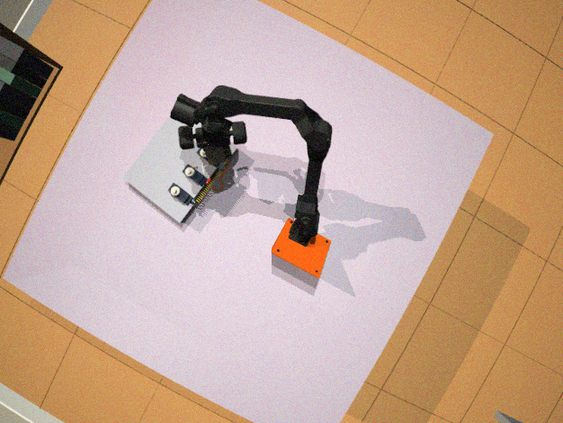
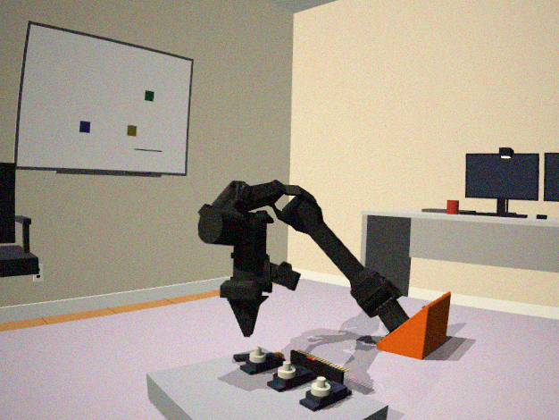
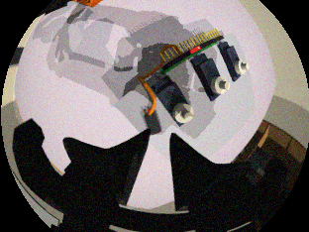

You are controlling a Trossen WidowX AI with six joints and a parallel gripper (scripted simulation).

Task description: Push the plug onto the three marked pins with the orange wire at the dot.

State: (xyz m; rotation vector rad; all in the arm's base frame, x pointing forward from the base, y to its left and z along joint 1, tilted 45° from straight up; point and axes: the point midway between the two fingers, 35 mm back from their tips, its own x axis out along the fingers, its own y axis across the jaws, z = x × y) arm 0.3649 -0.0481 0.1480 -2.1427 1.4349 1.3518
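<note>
Now: gripper tip 40 mm past the red band, 110 mm to the right of it and 20 mm above it. Round my gripper tip: grey holder (120 mm ahead, 90 mm to the left, 70 mm below).
</note>
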